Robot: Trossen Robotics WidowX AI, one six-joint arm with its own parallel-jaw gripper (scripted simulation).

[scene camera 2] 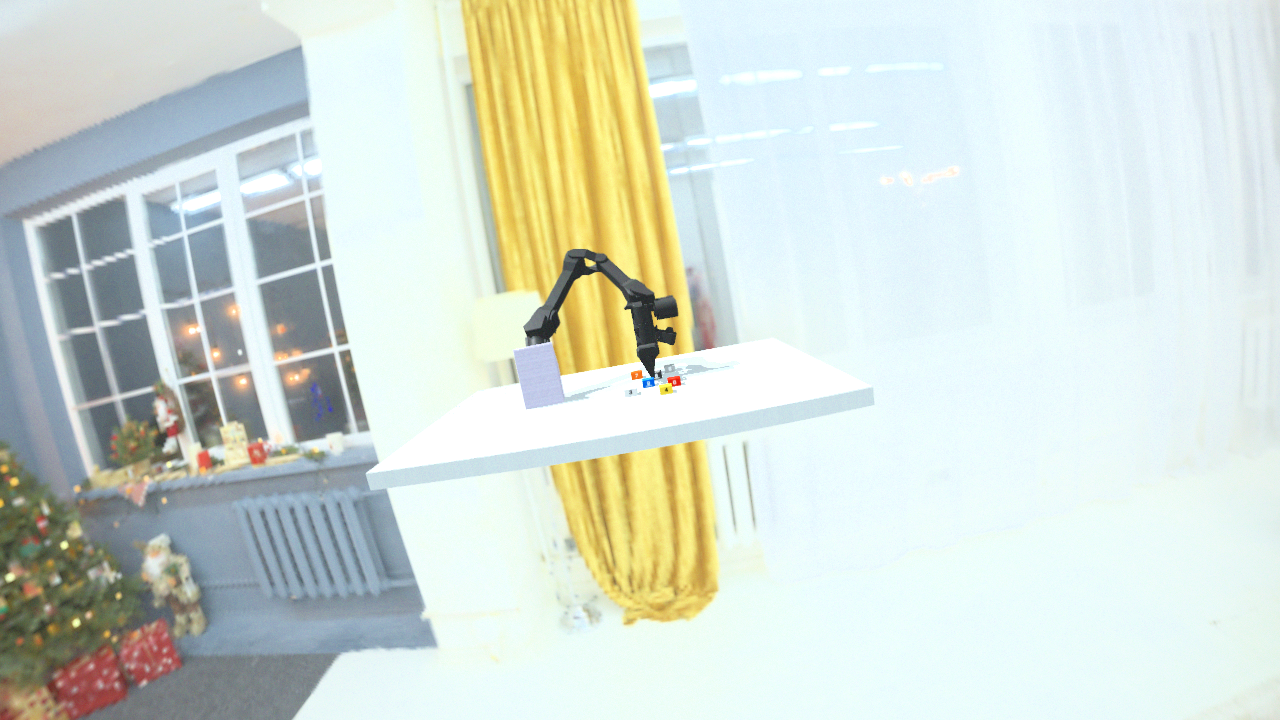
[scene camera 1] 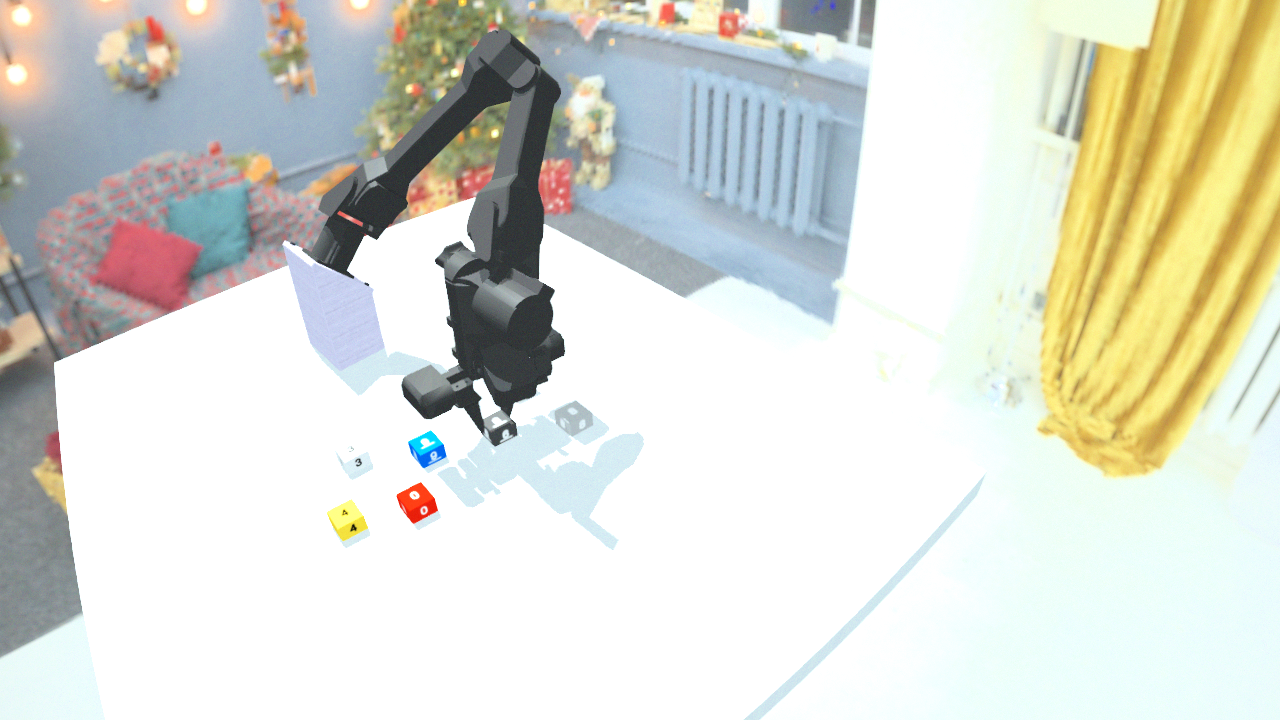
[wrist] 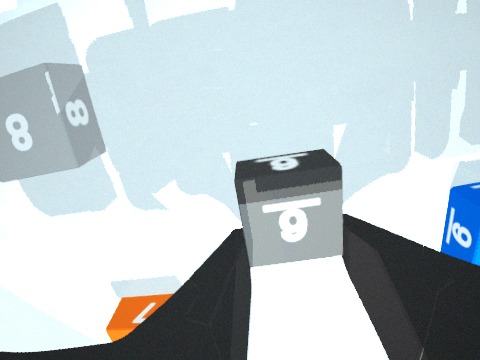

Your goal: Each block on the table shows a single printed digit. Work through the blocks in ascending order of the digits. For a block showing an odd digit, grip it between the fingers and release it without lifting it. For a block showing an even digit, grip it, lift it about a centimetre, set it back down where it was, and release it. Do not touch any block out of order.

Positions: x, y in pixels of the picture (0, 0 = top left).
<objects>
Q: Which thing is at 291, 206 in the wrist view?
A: A dark grey block marked 6.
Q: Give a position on a red block marked 0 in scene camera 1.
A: At 417, 502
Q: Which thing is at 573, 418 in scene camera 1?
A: A grey block marked 8.
</objects>
